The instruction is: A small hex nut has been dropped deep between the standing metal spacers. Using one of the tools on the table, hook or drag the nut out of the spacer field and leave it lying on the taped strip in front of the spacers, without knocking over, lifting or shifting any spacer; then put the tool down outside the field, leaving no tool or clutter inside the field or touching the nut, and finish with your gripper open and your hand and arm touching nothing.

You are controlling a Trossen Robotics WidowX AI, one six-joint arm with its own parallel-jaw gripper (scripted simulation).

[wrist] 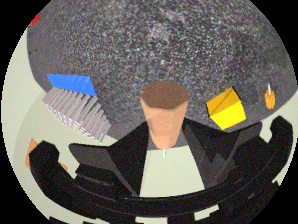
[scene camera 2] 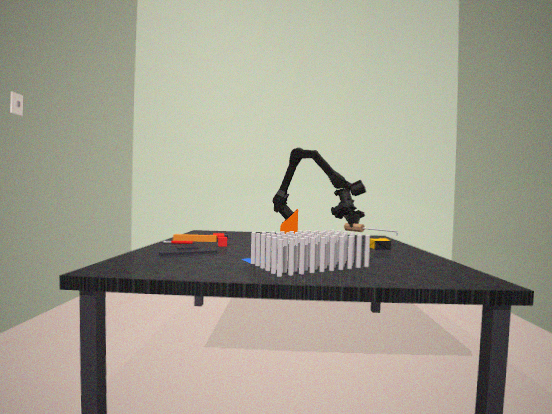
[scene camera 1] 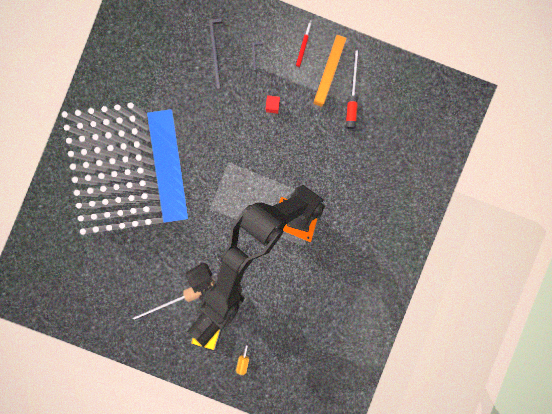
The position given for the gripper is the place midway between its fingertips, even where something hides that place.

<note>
In view: the gripper (wrist: 164,123) and an orange bar (scene camera 1: 338,45).
The wrist view does not show the orange bar: it is out of frame.
</note>
